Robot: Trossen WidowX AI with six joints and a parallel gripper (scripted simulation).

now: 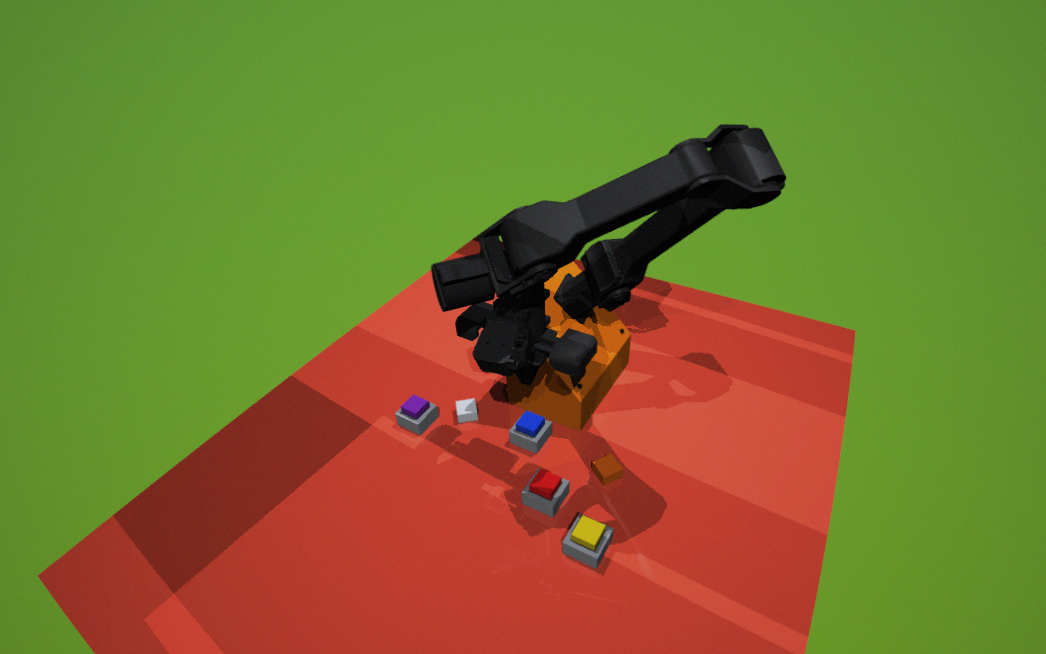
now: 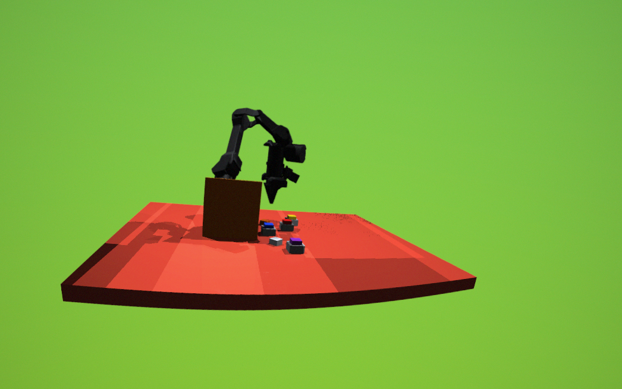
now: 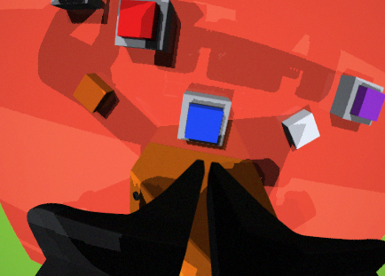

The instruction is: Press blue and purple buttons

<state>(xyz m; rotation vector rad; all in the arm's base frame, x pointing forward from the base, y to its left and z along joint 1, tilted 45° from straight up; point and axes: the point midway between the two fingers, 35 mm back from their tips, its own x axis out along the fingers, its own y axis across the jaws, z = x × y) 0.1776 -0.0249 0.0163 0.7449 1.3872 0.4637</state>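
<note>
The purple button is 30 mm ahead of my gripper tip, 180 mm to the right of it and 80 mm below it. From my gripper tip the other things lie so: small orange block (20 mm ahead, 130 mm to the left, 100 mm below); small grey block (10 mm behind, 110 mm to the right, 100 mm below); red button (90 mm ahead, 60 mm to the left, 80 mm below).
</note>
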